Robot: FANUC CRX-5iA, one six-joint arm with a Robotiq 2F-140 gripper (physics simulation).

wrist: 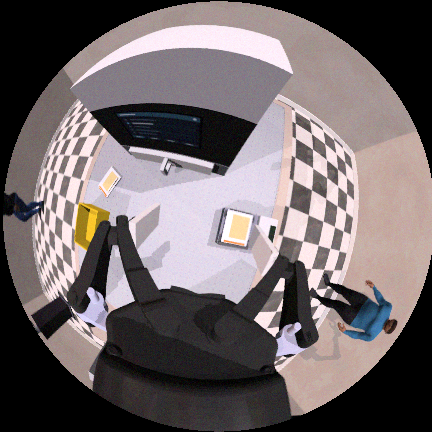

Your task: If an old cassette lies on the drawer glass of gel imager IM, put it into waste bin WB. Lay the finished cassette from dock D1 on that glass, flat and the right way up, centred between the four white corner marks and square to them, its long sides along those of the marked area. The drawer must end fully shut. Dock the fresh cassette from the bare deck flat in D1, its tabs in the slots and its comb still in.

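Observation:
The gel imager (190, 75) stands at the top, its dark screen facing the deck. Its white drawer front (172, 156), with a small handle (167, 166), lies along the imager's base; the drawer looks shut and the glass does not show. A cassette with a yellow-orange middle (238, 226) lies in the dark-rimmed dock (220, 227) at the right. Another cassette (110, 181) lies at an angle on the deck at the left. The yellow waste bin (85, 226) stands below it. My gripper (205, 224) is wide open and empty above the deck, its right pad just below the dock in the view.
A small white unit with a dark green panel (271, 231) is beside the dock. Checkered floor (315, 185) borders the deck (195, 200) on both sides. A person in blue (370, 317) is at lower right, another person (22, 207) at the left edge.

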